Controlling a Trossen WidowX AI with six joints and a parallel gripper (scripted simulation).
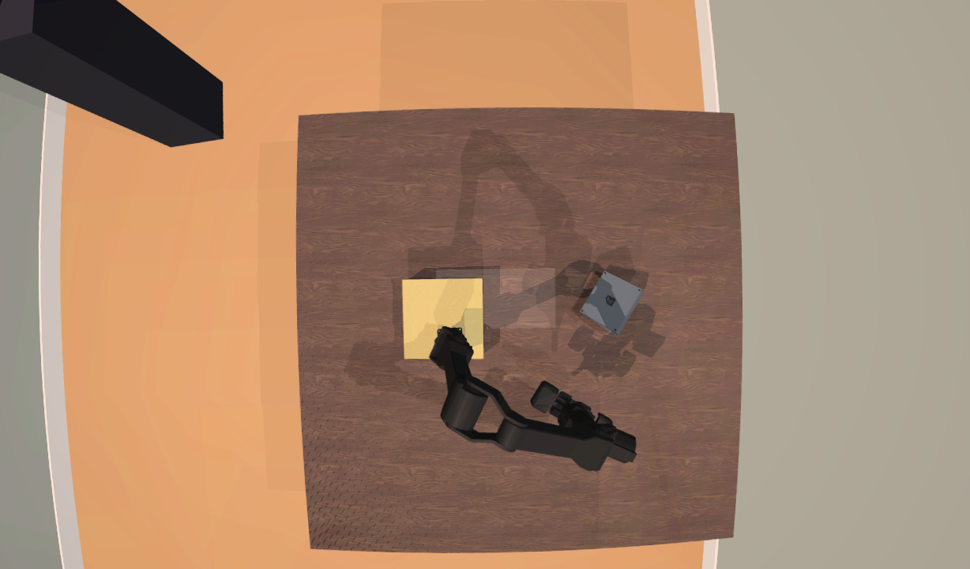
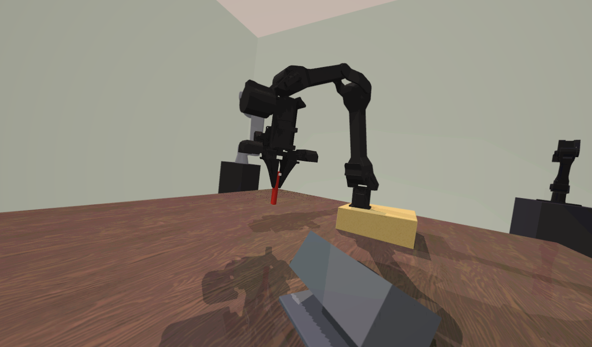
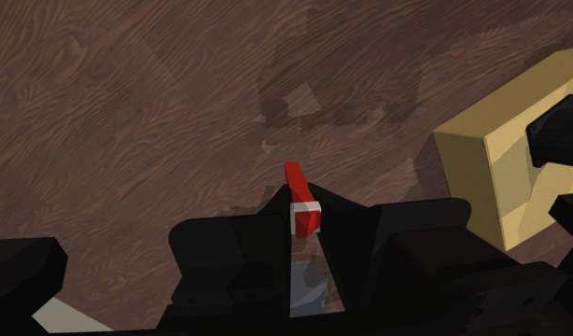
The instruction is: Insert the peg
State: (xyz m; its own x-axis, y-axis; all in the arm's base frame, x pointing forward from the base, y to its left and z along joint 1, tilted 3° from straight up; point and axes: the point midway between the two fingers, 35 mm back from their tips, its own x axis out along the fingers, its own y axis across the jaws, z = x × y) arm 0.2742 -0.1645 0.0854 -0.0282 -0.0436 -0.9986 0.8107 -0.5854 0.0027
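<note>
Right now the grey sloped panel is 23 cm to the left of my gripper tip, 17 cm ahead of it and 8 cm below it. Also, from my gripper tip: red square peg (2 cm above).
</note>
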